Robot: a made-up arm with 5 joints.
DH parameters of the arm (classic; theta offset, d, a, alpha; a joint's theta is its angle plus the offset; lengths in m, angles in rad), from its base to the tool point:
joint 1: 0 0.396 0 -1.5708
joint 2: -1.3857 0 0.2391 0
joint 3: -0.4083 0 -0.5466 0
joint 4: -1.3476 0 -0.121 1.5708
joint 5: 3.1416 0.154 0 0
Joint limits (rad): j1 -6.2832..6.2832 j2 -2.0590..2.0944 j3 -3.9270..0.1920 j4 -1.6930..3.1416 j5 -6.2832..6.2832
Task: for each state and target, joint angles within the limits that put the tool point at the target. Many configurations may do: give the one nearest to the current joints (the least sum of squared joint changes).
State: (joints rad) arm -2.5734 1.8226 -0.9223 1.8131 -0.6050
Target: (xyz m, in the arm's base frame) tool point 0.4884 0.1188 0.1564
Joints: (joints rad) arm -2.9030 2.0944 -0.6415 1.3131 -0.6050
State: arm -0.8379 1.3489 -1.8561 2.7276 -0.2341
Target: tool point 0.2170 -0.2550 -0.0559
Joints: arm -0.8657 1.4465 -1.7833 2.7054 -0.2341
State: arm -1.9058 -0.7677 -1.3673 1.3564 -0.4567
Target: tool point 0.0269 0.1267 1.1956
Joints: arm -1.7800 -1.2619 -1.7547 1.2986 -0.4567
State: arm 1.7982 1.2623 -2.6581 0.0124 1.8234
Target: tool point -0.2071 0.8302 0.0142
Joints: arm 1.8153 1.5430 -2.2066 -0.2466 1.8234
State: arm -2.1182 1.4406 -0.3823 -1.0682 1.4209
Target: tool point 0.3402 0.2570 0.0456
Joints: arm -2.4946 2.0093 -0.2697 -0.6825 1.4209
